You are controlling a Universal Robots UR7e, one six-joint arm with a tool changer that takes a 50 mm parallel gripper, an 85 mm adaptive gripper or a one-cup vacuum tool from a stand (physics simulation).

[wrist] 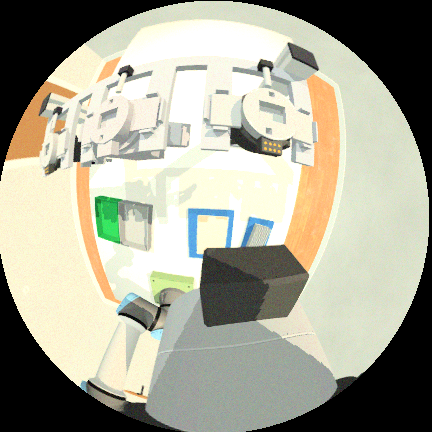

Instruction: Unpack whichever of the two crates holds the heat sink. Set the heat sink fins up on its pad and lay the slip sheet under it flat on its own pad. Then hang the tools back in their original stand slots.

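Frame: origin at the arm's base, x right, y up, z back, level; centimetres.
Seen in the pictures: arm's base, origin of its link: (174, 297).
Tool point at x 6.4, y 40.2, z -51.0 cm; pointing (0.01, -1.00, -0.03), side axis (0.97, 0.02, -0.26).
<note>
Offsets run from my tool point to a thing's top centre. "spot": to the spot under its first point.
The heat sink @(dy -41.1, dx +20.6, dz +11.8 cm) (258, 235) lies with its ribbed fins up on the smaller blue pad @(spot: dy -44.1, dx +20.0, dz +5.7 cm) (260, 221). A pale cream slip sheet @(dy -43.9, dx +3.2, dz +15.7 cm) (212, 234) lies flat inside the blue border of the larger pad @(spot: dy -44.1, dx -3.6, dz +18.1 cm) (192, 237). A green crate @(dy -40.8, dx -34.6, dz +19.3 cm) (99, 220) and a grey crate (150, 227) stand side by side at the left, with shadows across their insides. Round tool bodies hang in the stand (219, 75): a right tool @(dy -8.7, dx +1.8, dz -13.8 cm) (248, 117), a middle tool @(dy -8.7, dx -15.0, dz -10.7 cm) (123, 120) and a far left tool @(dy -8.7, dx -33.6, dz -6.8 cm) (45, 150). No gripper fingers show at the wrist, below the dark block (255, 285).
The robot's base plate (172, 280) is pale green, with the arm's jointed links (137, 312) beside it at lower left. The stand's frame and upright posts span the upper part of the view. Orange edging (325, 150) runs along the table's right side.
</note>
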